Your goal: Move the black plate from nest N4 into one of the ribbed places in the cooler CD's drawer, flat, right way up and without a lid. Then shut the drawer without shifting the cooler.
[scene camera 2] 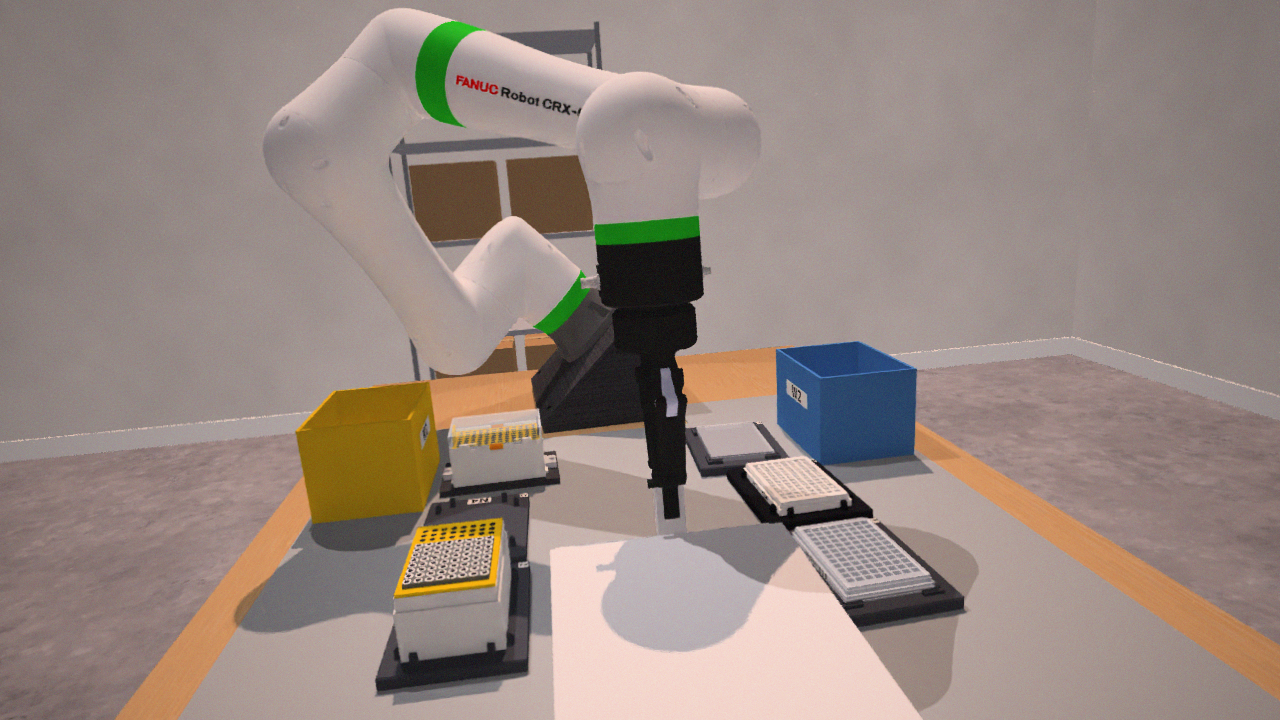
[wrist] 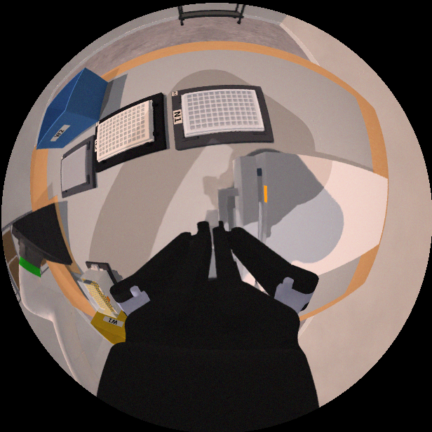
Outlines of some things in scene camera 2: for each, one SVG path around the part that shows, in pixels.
My gripper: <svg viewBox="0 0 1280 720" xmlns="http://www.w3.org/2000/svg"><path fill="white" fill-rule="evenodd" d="M691 303L680 309L663 312L624 313L616 309L612 314L616 348L623 353L640 354L641 366L635 367L635 378L639 385L640 403L643 410L649 459L648 466L652 469L651 476L653 479L647 479L648 488L653 488L657 536L687 532L683 484L686 484L687 480L685 438L687 397L685 394L682 394L684 374L683 369L678 368L675 353L680 349L687 349L697 342L696 310Z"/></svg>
A white cooler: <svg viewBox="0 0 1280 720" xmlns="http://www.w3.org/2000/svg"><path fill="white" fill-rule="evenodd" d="M922 718L782 522L559 547L550 550L555 720L922 720Z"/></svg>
A yellow-topped rack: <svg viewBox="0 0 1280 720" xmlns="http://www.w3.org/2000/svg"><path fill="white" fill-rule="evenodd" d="M502 518L418 527L393 598L395 607L393 618L401 663L409 662L409 653L417 652L418 661L487 652L487 643L495 642L496 651L506 649L511 563L507 531L505 531Z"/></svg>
A white plate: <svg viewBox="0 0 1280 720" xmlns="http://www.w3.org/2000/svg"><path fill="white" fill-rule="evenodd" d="M743 468L747 472L747 478L770 505L774 503L779 516L787 515L787 508L793 507L794 514L840 508L840 501L845 499L847 506L852 506L852 499L848 493L808 457L800 456L747 463L746 468Z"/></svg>
